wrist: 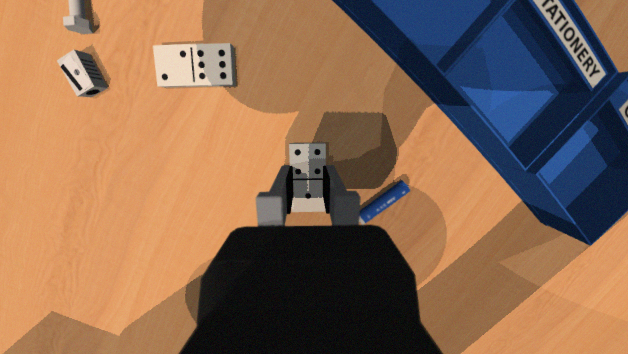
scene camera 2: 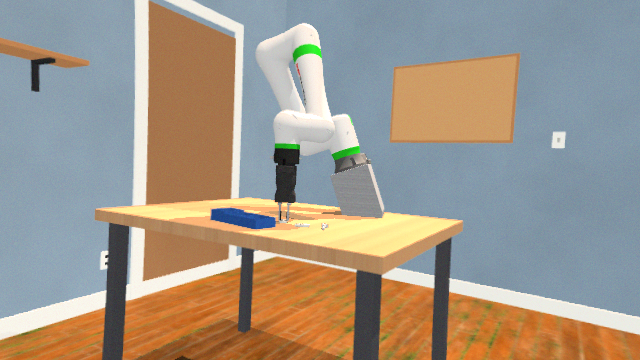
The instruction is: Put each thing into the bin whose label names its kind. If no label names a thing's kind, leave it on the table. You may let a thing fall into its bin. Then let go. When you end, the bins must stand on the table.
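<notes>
My gripper is shut on a white domino with four pips and one pip, low at the table top. A second domino, with two and six pips, lies flat at the upper left in the wrist view. A grey metal sharpener and part of a grey bolt lie left of it. A blue battery-shaped cylinder lies just right of the fingers. The blue bins stand joined in a row; one label reads "TATIONERY", and another is cut off at the edge.
The wooden table carries all these things. The bins' near wall runs diagonally at the right of the wrist view, beyond the blue cylinder. The grey arm base stands at the table's back. Shadows fall around the gripper.
</notes>
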